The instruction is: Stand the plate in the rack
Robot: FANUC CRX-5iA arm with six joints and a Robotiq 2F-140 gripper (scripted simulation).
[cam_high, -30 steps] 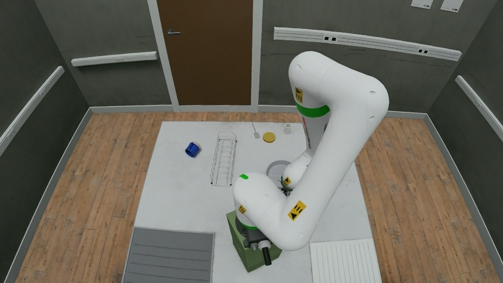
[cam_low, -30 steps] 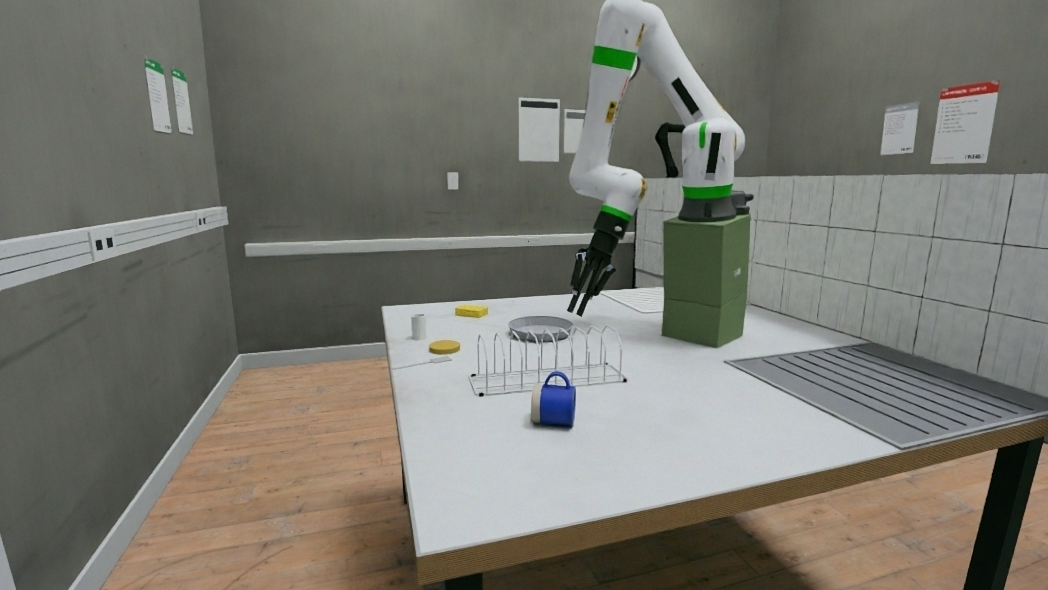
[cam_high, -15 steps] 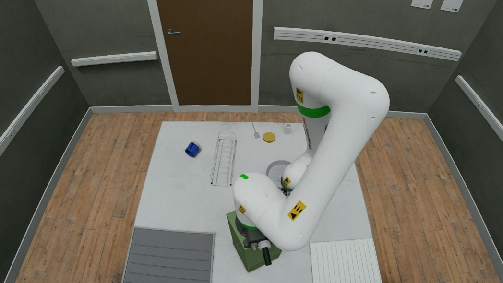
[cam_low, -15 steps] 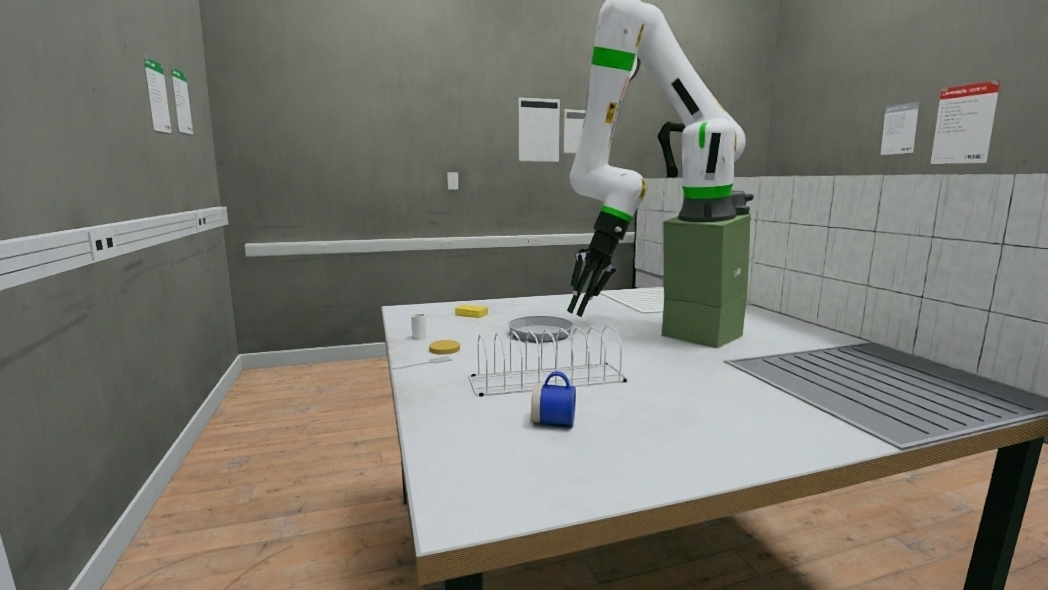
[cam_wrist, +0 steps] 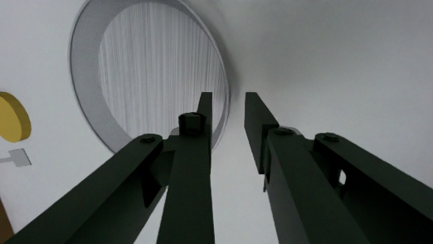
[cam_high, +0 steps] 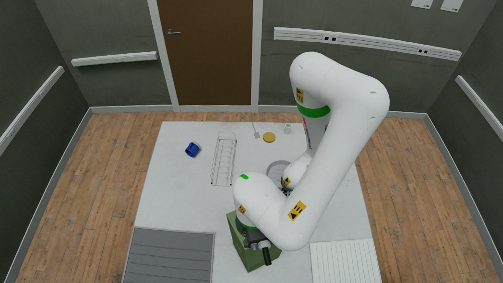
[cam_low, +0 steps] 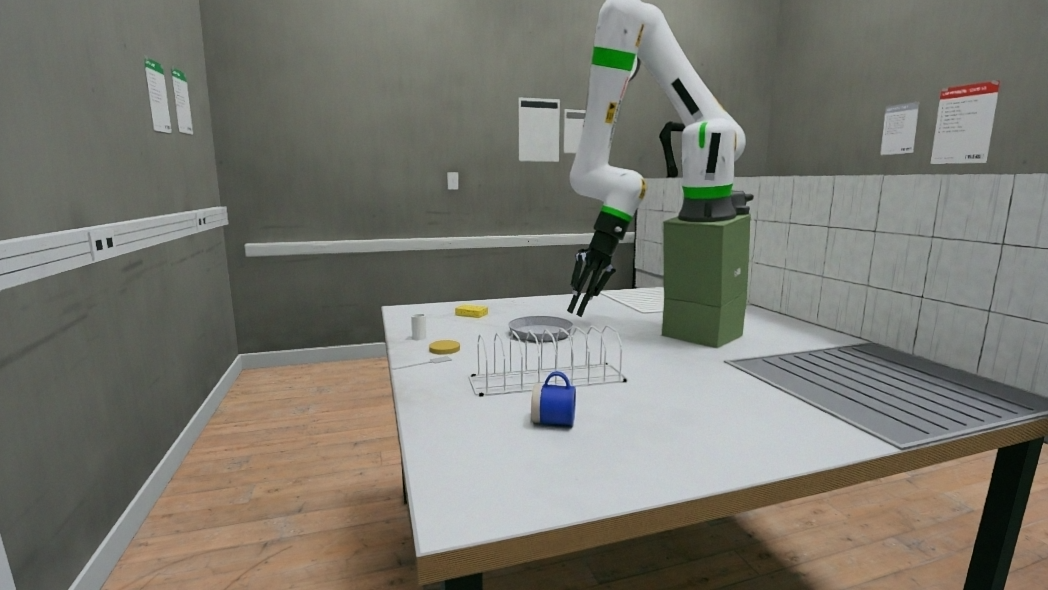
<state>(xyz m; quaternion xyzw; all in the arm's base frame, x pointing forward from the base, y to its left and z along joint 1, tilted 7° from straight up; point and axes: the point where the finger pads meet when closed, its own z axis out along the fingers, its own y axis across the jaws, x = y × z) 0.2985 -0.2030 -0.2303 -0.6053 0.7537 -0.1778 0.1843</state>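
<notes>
The grey plate lies 11 cm ahead of my hand, 7 cm below it and 2 cm to the right of it. The rest, counted from my hand: yellow disc: 41 cm ahead, 7 cm below, 1 cm to the right; then white cup: 44 cm ahead, 14 cm to the right, 6 cm below; then white ribbed mat: 56 cm behind, 21 cm to the right, 8 cm below.
</notes>
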